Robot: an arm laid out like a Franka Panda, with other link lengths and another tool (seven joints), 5 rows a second.
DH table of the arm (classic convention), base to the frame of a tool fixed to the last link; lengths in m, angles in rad. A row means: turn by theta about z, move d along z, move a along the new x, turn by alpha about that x. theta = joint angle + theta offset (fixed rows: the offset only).
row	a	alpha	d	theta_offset
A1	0	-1.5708	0.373	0
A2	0	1.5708	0	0
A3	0.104	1.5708	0.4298	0
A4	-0.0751	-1.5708	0	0
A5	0	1.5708	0.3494	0
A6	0.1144	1.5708	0	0
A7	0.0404	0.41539	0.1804	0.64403
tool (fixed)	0	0	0.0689	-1.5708
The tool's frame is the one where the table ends.
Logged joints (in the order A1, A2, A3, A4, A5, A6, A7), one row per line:
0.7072, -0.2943, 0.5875, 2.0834, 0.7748, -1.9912, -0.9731
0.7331, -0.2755, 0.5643, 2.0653, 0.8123, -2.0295, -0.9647
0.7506, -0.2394, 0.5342, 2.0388, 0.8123, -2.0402, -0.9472
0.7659, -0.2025, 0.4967, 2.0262, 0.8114, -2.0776, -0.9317
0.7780, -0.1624, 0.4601, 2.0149, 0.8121, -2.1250, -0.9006
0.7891, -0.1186, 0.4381, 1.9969, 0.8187, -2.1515, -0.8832
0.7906, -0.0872, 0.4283, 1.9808, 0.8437, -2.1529, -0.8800
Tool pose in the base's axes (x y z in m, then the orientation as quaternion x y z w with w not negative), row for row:
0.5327, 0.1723, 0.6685, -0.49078, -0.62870, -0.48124, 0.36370
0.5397, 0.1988, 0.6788, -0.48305, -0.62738, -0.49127, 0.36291
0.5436, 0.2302, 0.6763, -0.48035, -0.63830, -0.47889, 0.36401
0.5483, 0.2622, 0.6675, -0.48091, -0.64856, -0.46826, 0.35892
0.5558, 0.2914, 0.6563, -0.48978, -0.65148, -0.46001, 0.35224
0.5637, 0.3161, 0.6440, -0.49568, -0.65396, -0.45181, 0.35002
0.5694, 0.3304, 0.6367, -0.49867, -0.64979, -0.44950, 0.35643
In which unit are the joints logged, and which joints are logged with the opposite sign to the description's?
The joints are logged in radians. Opposite sign: A3, A4, A6.
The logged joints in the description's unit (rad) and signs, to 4 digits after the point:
0.7072, -0.2943, -0.5875, -2.0834, 0.7748, 1.9912, -0.9731
0.7331, -0.2755, -0.5643, -2.0653, 0.8123, 2.0295, -0.9647
0.7506, -0.2394, -0.5342, -2.0388, 0.8123, 2.0402, -0.9472
0.7659, -0.2025, -0.4967, -2.0262, 0.8114, 2.0776, -0.9317
0.7780, -0.1624, -0.4601, -2.0149, 0.8121, 2.1250, -0.9006
0.7891, -0.1186, -0.4381, -1.9969, 0.8187, 2.1515, -0.8832
0.7906, -0.0872, -0.4283, -1.9808, 0.8437, 2.1529, -0.8800

